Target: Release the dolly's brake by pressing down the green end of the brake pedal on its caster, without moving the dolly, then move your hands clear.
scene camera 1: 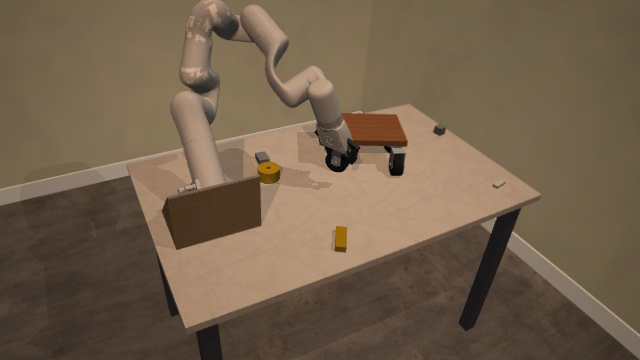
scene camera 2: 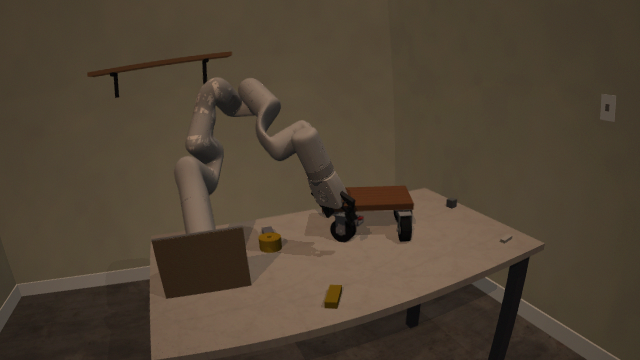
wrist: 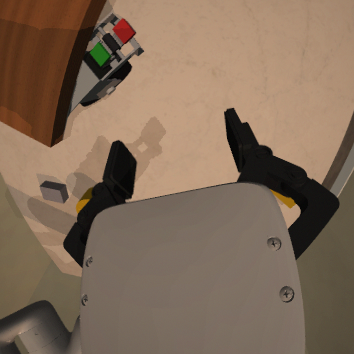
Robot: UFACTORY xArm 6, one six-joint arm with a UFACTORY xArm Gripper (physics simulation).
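Note:
The dolly, with a reddish-brown wooden deck (scene camera 1: 377, 129) (scene camera 2: 382, 197) (wrist: 35, 65), stands on the table. Its near-left caster wheel (scene camera 1: 337, 163) (scene camera 2: 343, 232) is black. In the wrist view, the brake pedal's green end (wrist: 100, 54) lies close to the deck edge and its red end (wrist: 124, 31) farther out. I cannot tell which end is lower. My gripper (scene camera 1: 344, 151) (scene camera 2: 341, 214) (wrist: 174, 136) is open and empty, tilted beside the deck's left corner and over the caster in the scene views. In the wrist view the pedal lies beyond the left finger, apart from it. The gripper largely hides the pedal in the scene views.
A yellow cylinder (scene camera 1: 269, 173) (scene camera 2: 270, 243) and a grey block (scene camera 1: 262, 157) (wrist: 54, 191) stand left of the dolly. A brown panel (scene camera 1: 215, 212) (scene camera 2: 202, 262) stands by the arm's base. A yellow block (scene camera 1: 341, 239) (scene camera 2: 333, 296) lies near the front edge. A dark cube (scene camera 1: 439, 130) sits right of the dolly.

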